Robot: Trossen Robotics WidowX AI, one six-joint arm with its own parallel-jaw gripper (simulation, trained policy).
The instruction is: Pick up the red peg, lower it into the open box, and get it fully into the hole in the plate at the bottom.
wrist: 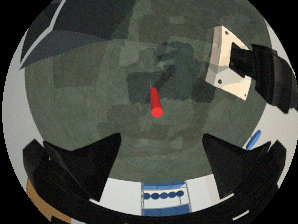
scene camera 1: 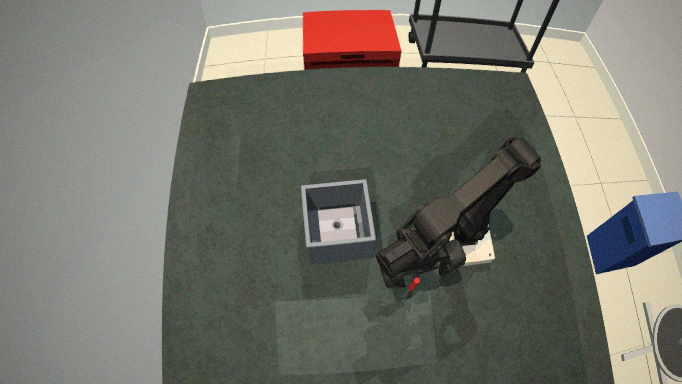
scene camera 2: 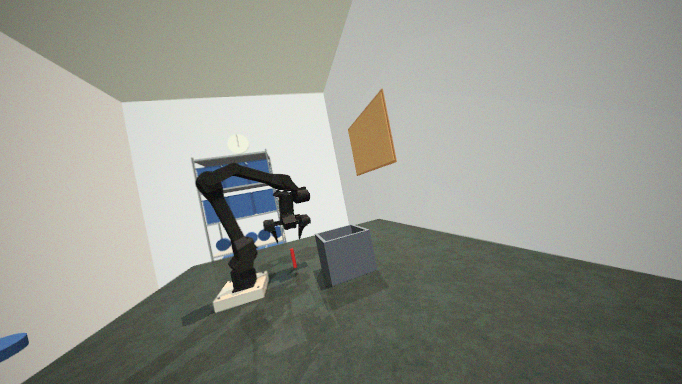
my gripper: wrist; scene camera 1; scene camera 2 288, 240
light grey plate: scene camera 1 335, 224; not seen in the wrist view (hidden by a grey box); not seen in scene camera 2 (hidden by a grey box)
same spot on my gripper: (scene camera 1: 445, 265) = (wrist: 227, 185)
